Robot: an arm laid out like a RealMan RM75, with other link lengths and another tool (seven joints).
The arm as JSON. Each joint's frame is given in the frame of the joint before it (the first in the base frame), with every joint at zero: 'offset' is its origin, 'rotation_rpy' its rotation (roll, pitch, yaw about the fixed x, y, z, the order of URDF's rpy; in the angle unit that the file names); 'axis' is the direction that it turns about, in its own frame. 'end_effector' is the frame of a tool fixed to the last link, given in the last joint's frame.
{
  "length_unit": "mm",
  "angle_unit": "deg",
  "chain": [
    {
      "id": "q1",
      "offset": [
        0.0,
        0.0,
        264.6
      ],
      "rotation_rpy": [
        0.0,
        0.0,
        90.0
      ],
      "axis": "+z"
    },
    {
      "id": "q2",
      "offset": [
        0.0,
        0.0,
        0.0
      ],
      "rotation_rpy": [
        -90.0,
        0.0,
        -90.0
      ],
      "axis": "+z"
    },
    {
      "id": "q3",
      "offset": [
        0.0,
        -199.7,
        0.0
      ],
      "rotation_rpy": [
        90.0,
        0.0,
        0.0
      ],
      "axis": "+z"
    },
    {
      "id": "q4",
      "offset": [
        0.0,
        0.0,
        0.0
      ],
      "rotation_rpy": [
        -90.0,
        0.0,
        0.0
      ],
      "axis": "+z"
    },
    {
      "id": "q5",
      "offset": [
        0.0,
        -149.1,
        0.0
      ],
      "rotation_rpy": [
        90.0,
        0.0,
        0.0
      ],
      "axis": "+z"
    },
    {
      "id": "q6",
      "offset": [
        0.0,
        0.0,
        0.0
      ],
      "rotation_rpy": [
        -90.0,
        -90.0,
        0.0
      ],
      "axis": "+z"
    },
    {
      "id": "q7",
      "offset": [
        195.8,
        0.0,
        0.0
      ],
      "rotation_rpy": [
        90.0,
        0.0,
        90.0
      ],
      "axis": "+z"
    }
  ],
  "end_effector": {
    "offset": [
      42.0,
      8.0,
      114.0
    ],
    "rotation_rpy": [
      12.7,
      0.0,
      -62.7
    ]
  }
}
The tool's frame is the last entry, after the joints.
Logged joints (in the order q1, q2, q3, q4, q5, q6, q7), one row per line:
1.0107, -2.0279, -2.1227, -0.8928, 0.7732, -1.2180, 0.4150
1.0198, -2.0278, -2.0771, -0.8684, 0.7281, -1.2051, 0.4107
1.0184, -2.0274, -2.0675, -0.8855, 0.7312, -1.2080, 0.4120
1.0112, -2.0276, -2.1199, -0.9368, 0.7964, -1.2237, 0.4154
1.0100, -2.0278, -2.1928, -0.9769, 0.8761, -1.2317, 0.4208
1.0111, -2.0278, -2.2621, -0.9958, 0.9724, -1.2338, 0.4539
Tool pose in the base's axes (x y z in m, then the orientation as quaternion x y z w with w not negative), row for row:
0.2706, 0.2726, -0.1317, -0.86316, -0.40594, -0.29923, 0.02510
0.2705, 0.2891, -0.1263, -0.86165, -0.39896, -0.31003, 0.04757
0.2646, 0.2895, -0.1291, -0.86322, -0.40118, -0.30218, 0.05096
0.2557, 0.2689, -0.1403, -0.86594, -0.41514, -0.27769, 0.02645
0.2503, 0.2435, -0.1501, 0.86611, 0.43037, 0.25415, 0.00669
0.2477, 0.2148, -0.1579, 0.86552, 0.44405, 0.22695, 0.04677
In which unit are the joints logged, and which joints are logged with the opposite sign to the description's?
The joints are logged in radians. Opposite sign: q2, q6, q7.
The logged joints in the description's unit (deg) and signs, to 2 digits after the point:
57.91, 116.19, -121.62, -51.15, 44.30, 69.79, -23.78
58.43, 116.18, -119.01, -49.76, 41.72, 69.05, -23.53
58.35, 116.16, -118.46, -50.74, 41.89, 69.21, -23.61
57.94, 116.17, -121.46, -53.67, 45.63, 70.11, -23.80
57.87, 116.18, -125.64, -55.97, 50.20, 70.57, -24.11
57.93, 116.18, -129.61, -57.06, 55.71, 70.69, -26.01

